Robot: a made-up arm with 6 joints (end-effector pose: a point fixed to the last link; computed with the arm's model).
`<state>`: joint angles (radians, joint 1 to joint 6).
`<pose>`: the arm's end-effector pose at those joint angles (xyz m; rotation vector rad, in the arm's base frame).
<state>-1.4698 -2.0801 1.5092 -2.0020 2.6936 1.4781</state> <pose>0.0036 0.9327 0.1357 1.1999 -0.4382 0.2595</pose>
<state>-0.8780 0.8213 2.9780 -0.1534 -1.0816 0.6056</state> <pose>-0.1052 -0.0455 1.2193 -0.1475 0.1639 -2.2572</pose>
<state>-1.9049 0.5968 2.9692 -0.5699 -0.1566 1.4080</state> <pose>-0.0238 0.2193 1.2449 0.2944 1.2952 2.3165</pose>
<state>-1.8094 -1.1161 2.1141 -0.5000 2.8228 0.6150</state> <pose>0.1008 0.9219 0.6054 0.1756 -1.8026 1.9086</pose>
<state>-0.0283 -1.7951 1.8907 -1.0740 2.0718 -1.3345</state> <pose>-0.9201 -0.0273 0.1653 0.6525 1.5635 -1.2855</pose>
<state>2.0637 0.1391 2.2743 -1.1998 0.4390 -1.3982</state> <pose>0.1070 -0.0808 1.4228 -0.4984 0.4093 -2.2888</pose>
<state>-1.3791 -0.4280 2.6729 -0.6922 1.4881 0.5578</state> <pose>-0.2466 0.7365 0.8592 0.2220 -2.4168 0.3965</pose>
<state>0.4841 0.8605 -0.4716 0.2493 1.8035 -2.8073</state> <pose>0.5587 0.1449 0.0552 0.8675 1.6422 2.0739</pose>
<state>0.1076 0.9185 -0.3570 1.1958 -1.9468 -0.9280</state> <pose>0.6767 0.0132 0.1049 0.8574 -1.0826 1.5177</pose>
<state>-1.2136 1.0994 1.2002 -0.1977 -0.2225 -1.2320</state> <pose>0.2180 -0.9662 0.6063 1.5774 1.0764 -0.6858</pose>
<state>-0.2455 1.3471 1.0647 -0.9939 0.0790 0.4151</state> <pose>0.9357 -0.2594 0.1864 0.2102 1.7360 -0.7614</pose>
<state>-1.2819 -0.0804 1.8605 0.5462 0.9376 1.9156</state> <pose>-0.2022 0.3190 1.3652 -0.5702 1.2868 1.0837</pose>
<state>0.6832 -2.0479 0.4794 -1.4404 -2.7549 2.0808</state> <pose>-0.5405 -0.4065 0.7418 -1.1791 -2.4837 -1.0932</pose>
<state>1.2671 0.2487 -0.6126 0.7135 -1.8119 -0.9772</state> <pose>0.3288 0.5590 0.3804 1.6598 -1.4897 1.9667</pose>
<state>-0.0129 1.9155 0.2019 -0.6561 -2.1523 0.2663</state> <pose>0.1578 -0.0610 -0.2842 0.3800 -1.2605 -1.4792</pose>
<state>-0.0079 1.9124 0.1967 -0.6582 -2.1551 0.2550</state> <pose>0.1571 -0.0600 -0.2827 0.3745 -1.2524 -1.4676</pose>
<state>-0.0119 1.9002 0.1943 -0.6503 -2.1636 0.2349</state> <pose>0.1650 -0.0620 -0.2806 0.3746 -1.2448 -1.4507</pose>
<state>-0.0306 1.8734 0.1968 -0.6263 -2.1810 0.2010</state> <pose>0.1865 -0.0693 -0.2771 0.3836 -1.2392 -1.4244</pose>
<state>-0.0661 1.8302 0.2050 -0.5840 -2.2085 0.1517</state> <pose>0.2231 -0.0844 -0.2704 0.4005 -1.2385 -1.3851</pose>
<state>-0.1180 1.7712 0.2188 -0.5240 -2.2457 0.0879</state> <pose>0.2730 -0.1105 -0.2578 0.4206 -1.2464 -1.3288</pose>
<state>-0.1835 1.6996 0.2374 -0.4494 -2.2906 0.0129</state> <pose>0.3310 -0.1499 -0.2362 0.4357 -1.2657 -1.2536</pose>
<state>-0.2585 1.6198 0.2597 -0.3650 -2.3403 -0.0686</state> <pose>0.3901 -0.2031 -0.2034 0.4366 -1.2966 -1.1609</pose>
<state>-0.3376 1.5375 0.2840 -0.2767 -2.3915 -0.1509</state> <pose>0.4422 -0.2673 -0.1595 0.4166 -1.3347 -1.0570</pose>
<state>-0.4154 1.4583 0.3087 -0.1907 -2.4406 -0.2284</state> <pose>0.4817 -0.3364 -0.1076 0.3751 -1.3734 -0.9515</pose>
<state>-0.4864 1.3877 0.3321 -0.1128 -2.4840 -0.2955</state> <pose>0.5065 -0.4028 -0.0531 0.3189 -1.4070 -0.8548</pose>
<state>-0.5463 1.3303 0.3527 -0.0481 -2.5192 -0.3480</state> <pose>0.5184 -0.4595 -0.0030 0.2591 -1.4322 -0.7763</pose>
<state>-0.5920 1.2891 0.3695 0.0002 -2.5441 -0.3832</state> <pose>0.5217 -0.5024 0.0367 0.2079 -1.4497 -0.7213</pose>
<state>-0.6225 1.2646 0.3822 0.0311 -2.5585 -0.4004</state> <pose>0.5208 -0.5302 0.0627 0.1738 -1.4624 -0.6908</pose>
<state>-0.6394 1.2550 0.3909 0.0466 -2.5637 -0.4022</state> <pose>0.5189 -0.5449 0.0750 0.1584 -1.4722 -0.6817</pose>
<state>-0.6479 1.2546 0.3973 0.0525 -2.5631 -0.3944</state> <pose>0.5171 -0.5515 0.0785 0.1557 -1.4813 -0.6857</pose>
